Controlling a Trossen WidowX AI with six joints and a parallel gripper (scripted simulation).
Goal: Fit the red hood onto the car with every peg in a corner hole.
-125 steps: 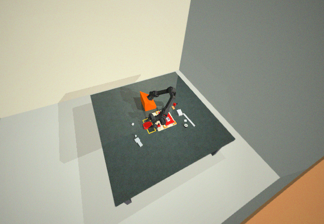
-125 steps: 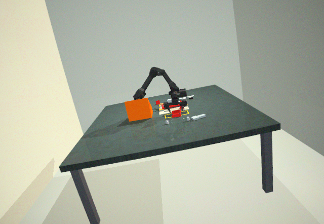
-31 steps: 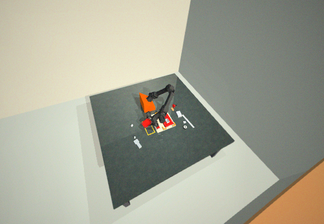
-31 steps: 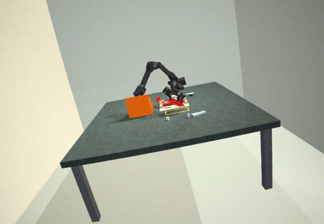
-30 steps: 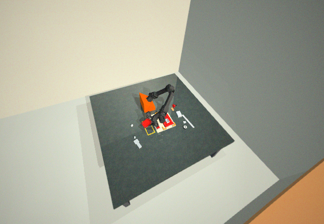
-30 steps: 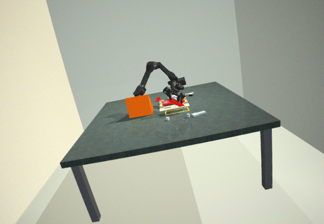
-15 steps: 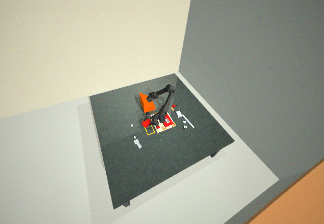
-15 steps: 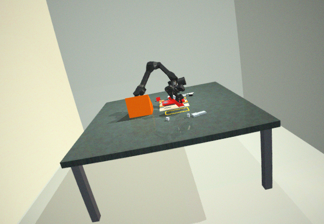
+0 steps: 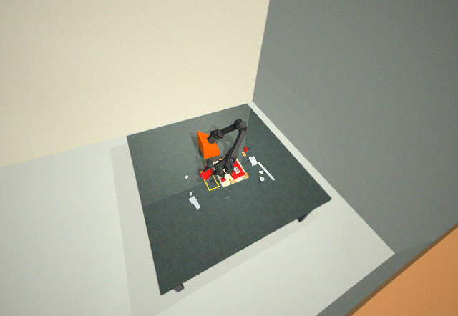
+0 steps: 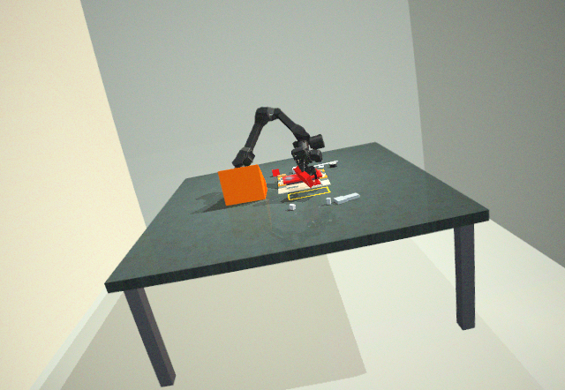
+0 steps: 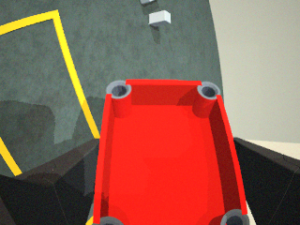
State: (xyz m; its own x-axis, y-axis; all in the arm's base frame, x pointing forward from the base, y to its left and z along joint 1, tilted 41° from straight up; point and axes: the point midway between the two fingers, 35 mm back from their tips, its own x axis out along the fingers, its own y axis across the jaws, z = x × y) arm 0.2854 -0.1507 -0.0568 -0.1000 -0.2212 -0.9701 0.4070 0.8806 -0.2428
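The red hood lies 1 cm behind my gripper tip. Round my gripper tip: white ribbed engine block: 24 cm to the left, 6 cm below, 6 cm ahead; wheel: 38 cm to the left, 22 cm ahead, 8 cm below; cream jig: 21 cm to the left, 8 cm below, 2 cm ahead.
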